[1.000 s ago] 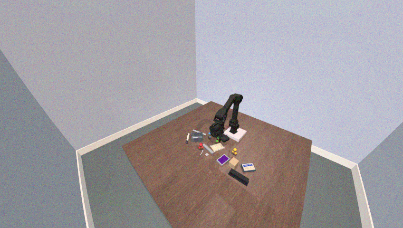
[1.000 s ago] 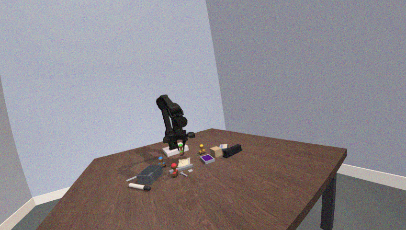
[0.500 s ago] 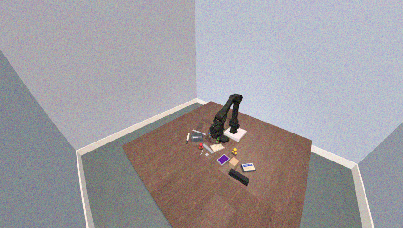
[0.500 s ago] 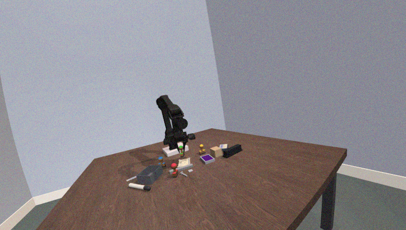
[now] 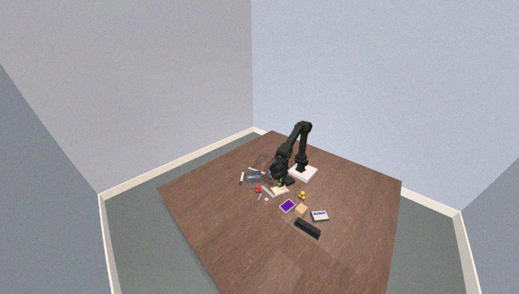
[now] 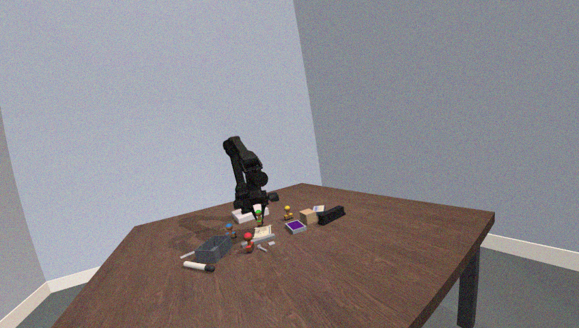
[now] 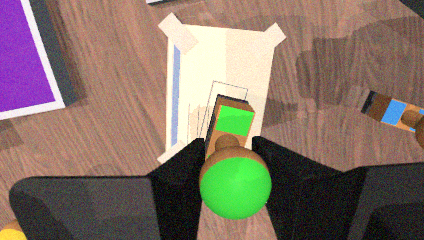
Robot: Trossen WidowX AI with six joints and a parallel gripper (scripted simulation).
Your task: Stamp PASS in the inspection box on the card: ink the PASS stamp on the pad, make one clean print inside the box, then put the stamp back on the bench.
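Right now the beige card is 1 cm ahead of my gripper tip and 6 cm below it. Round my gripper tip: grey bar 9 cm ahead, 3 cm to the right, 5 cm below; blue stamp 2 cm behind, 13 cm to the right, 3 cm below; green-knobbed stamp right at my gripper tip.
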